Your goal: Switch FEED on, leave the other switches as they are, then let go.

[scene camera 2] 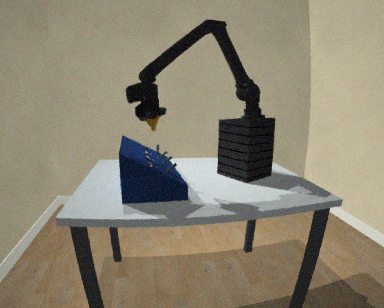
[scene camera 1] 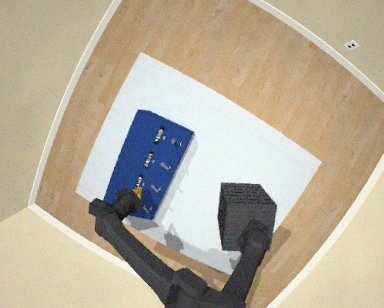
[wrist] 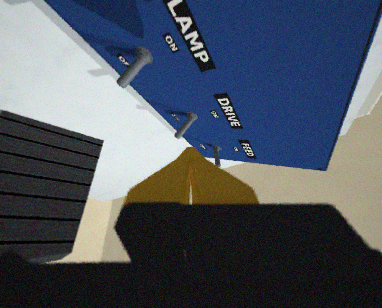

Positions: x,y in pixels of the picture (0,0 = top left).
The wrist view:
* my gripper: 190,153
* blue sloped switch box: 270,89
